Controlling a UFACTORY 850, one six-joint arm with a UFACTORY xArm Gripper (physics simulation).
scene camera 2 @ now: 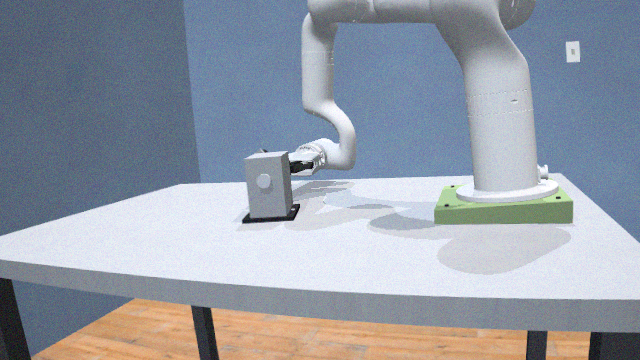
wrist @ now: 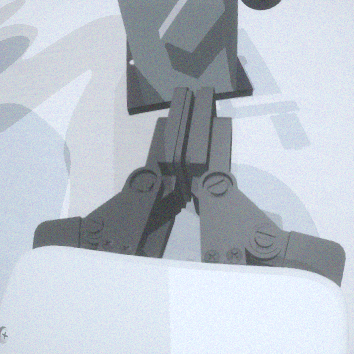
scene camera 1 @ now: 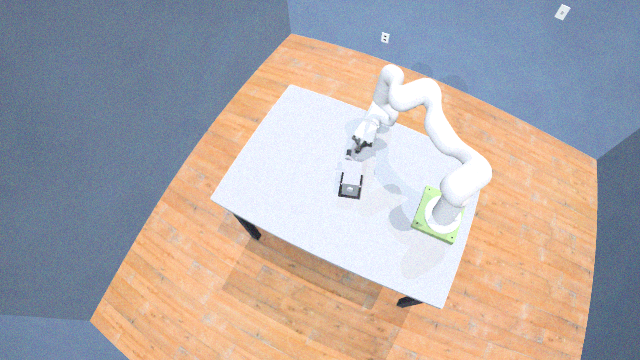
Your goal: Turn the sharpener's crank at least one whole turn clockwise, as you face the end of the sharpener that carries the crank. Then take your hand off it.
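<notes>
The sharpener, a grey box (scene camera 1: pixel 352 177) (scene camera 2: pixel 270 200) (wrist: pixel 142 30) on a black base, stands upright on the table. Its crank is on the end facing my gripper. The crank's dark knob (scene camera 1: pixel 349 152) (scene camera 2: pixel 264 150) (wrist: pixel 261 3) is up near the level of the box's top; in the wrist view it is cut off by the top edge, right of the fingers. A grey block (wrist: pixel 195 32), seemingly the crank's arm, slants across that end. My gripper (scene camera 1: pixel 357 149) (wrist: pixel 198 110) is shut and empty, its tips beside the crank end, below the arm in the wrist view. Contact cannot be told; scene camera 2 hides the tips behind the box.
The sharpener stands near the middle of the grey table (scene camera 1: pixel 280 165) (scene camera 2: pixel 150 240). The arm's green base plate (scene camera 1: pixel 422 220) (scene camera 2: pixel 500 215) is at the table's right side. The arm arches over the far side of the table. Blue walls stand behind.
</notes>
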